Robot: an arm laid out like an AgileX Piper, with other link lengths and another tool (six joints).
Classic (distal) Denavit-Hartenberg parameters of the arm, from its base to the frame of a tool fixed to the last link. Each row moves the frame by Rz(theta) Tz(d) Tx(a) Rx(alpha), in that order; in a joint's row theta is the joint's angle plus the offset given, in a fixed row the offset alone. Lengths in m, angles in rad.
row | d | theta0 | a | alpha
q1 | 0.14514 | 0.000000 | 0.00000 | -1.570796
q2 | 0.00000 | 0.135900 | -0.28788 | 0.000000
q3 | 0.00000 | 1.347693 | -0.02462 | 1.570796
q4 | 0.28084 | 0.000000 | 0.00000 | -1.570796
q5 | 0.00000 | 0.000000 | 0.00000 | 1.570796
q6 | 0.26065 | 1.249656 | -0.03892 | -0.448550
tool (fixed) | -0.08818 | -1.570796 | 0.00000 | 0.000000
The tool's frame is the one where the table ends.
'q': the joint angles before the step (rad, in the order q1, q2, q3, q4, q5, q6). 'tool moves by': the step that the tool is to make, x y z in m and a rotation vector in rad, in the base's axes. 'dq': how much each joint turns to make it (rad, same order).
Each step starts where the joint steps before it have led.
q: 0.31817 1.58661 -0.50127 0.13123 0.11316 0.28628
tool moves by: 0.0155 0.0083 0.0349 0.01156 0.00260 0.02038
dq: 0.00001 -0.06698 -0.10534 -0.00890 0.17255 -0.00002
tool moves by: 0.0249 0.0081 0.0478 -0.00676 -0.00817 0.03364
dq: 0.00005 -0.03551 -0.17023 -0.03375 0.20099 0.00500
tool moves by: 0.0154 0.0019 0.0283 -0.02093 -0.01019 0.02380
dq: 0.00015 -0.00099 -0.10861 -0.03236 0.10673 0.00020
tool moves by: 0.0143 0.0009 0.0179 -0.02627 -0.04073 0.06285
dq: -0.00036 -0.00001 -0.05779 -0.00938 0.02927 -0.06494
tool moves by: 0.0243 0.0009 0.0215 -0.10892 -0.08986 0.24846
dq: 0.00020 -0.00014 -0.04857 0.01401 0.00637 -0.29211
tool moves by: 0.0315 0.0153 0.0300 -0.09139 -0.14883 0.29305
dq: 0.00005 0.00025 -0.05358 0.09525 -0.03594 -0.39884
